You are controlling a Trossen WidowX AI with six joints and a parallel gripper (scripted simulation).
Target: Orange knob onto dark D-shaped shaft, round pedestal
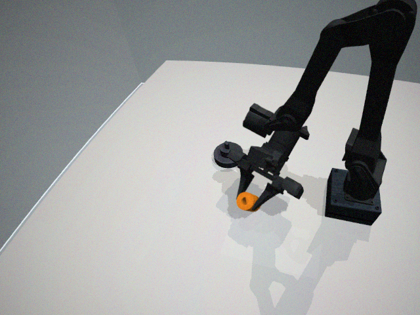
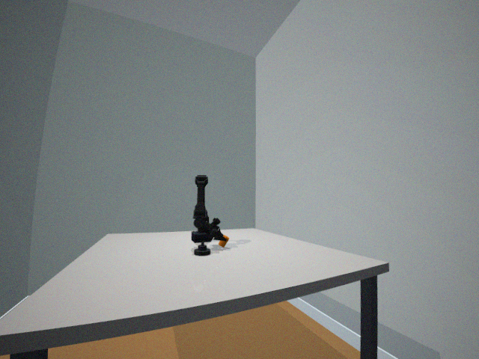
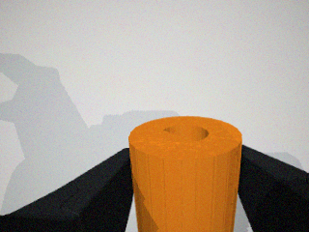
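Now: the orange knob 20 mm to the right of my gripper tip, 10 mm below it and 10 mm behind it. Also, from my gripper tip: pedestal 170 mm to the right, 100 mm ahead, 10 mm below.
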